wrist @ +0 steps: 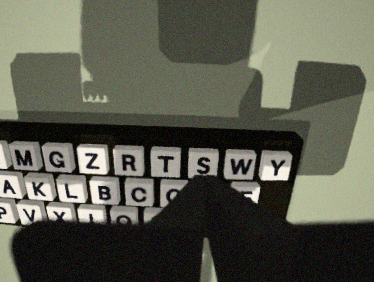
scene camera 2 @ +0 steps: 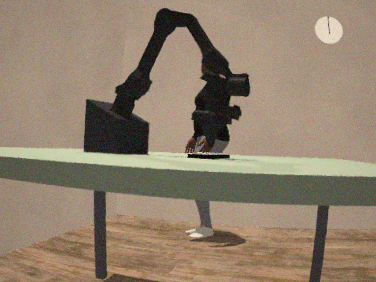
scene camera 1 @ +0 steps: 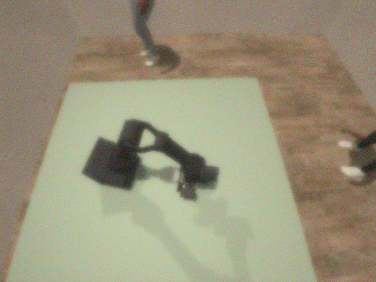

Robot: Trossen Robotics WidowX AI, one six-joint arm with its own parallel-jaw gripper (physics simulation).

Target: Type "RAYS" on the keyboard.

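Places are measured from the arm's base along level axes (x back, y up, z left), in metres.
Pixels of known places: gripper, between the fingertips: (wrist: 203, 185) (scene camera 2: 210, 146) (scene camera 1: 188, 181); arm's base, origin of its link: (scene camera 2: 119, 112) (scene camera 1: 113, 163).
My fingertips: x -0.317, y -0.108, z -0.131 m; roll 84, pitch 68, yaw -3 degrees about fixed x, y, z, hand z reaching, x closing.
For each thing: its top centre in the pictures, then the offset to it from my fingertips.
- black keyboard, centre of its top: (wrist: 112, 193) (scene camera 2: 210, 152) (scene camera 1: 186, 172) dz +0.049, dx +0.000, dy -0.018 m
- R key, centre of its top: (wrist: 128, 162) dz +0.034, dx -0.014, dy -0.018 m
- T key, centre of its top: (wrist: 165, 164) dz +0.016, dx -0.007, dy -0.018 m
- S key, centre of its top: (wrist: 203, 165) dz -0.001, dx +0.000, dy -0.018 m
- W key, centre of its top: (wrist: 240, 166) dz -0.018, dx +0.007, dy -0.018 m
- Y key, centre of its top: (wrist: 276, 167) dz -0.035, dx +0.014, dy -0.018 m
The black keyboard (scene camera 2: 209, 156) (wrist: 295, 172) lies on the table, with white keys in the wrist view. In its top visible row are the R key (wrist: 129, 162), the T key (wrist: 165, 163), the S key (wrist: 203, 164), the W key (wrist: 241, 166) and the Y key (wrist: 276, 167). The A key (wrist: 8, 187) is at the left edge in the row below. My gripper (wrist: 203, 185) is shut and empty, its joined tips at the lower edge of S in the wrist view. The fingers hide keys below S. Contact with the key cannot be told.
The arm's black base (scene camera 1: 111, 164) (scene camera 2: 116, 129) stands on the pale green table (scene camera 1: 240, 115) (scene camera 2: 280, 187). A person (scene camera 2: 202, 217) stands behind the table in scene camera 2, overlapping the gripper. In scene camera 1, legs (scene camera 1: 143, 32) show at the top and shoes (scene camera 1: 353, 172) at the right.
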